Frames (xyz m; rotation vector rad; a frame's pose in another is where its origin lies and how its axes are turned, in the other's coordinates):
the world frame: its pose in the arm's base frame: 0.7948 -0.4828 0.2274 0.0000 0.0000 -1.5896
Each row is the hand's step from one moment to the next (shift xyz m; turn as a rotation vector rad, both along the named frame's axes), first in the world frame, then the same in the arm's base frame.
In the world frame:
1: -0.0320 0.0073 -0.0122 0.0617 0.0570 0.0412
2: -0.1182 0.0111 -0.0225 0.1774 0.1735 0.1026
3: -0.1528 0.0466 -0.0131 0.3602 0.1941 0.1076
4: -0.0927 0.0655 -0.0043 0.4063 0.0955 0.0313
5: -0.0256 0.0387 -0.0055 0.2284 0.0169 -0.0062
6: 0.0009 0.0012 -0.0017 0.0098 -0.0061 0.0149
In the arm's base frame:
1: 0.0079 0.0319 -0.0122 0.0558 -0.0628 0.0412
2: 0.0133 0.1180 -0.0225 0.1701 -0.1806 0.1026
3: 0.0495 0.1519 -0.0131 0.1873 -0.3638 0.1076
4: 0.0672 0.0915 -0.0043 0.0878 -0.4080 0.0313
5: 0.0392 0.0249 -0.0055 0.0126 -0.2287 -0.0062
6: 0.0012 -0.0009 -0.0017 -0.0063 -0.0097 0.0149

